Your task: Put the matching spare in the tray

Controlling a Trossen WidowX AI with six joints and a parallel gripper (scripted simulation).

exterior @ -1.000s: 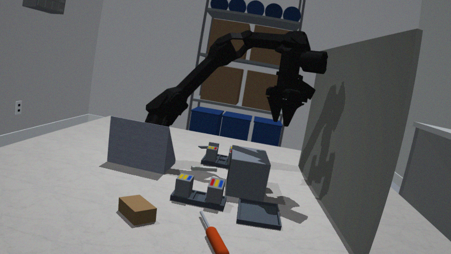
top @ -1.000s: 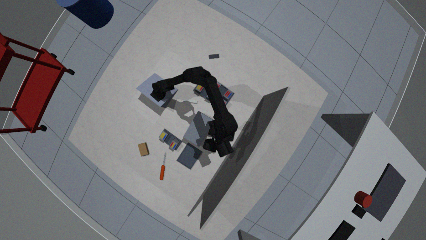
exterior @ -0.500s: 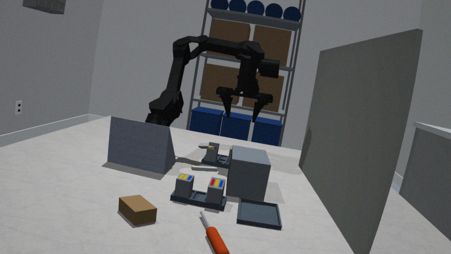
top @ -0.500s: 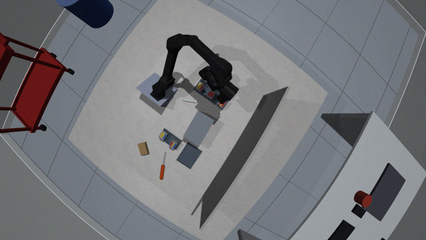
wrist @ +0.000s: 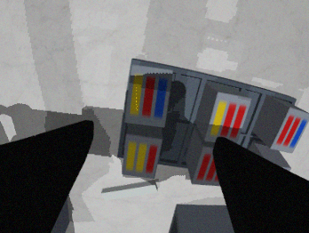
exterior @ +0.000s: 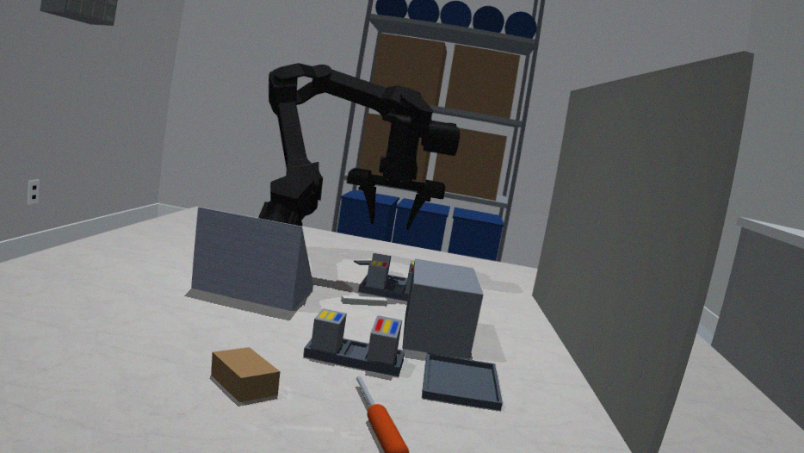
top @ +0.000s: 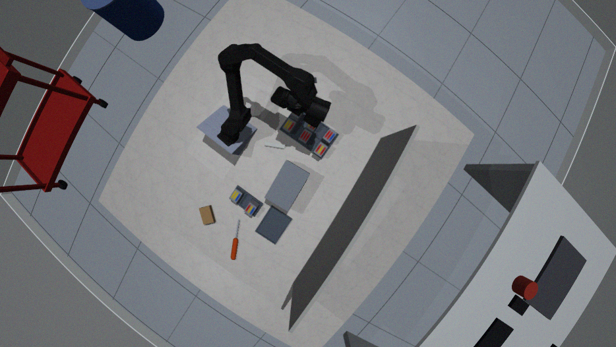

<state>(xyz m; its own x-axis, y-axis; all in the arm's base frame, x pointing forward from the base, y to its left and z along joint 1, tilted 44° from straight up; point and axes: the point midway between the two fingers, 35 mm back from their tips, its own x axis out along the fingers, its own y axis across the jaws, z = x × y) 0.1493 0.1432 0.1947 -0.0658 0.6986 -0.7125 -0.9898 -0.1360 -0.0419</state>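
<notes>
My gripper tip is now 7 cm above the grey spare block and 1 cm past it. Also, from my gripper tip: tall grey panel 37 cm ahead, 20 cm to the right, 11 cm above; rack 40 cm to the right, 11 cm below, 5 cm ahead; mounted unit 23 cm to the right, 14 cm ahead, 6 cm below.
</notes>
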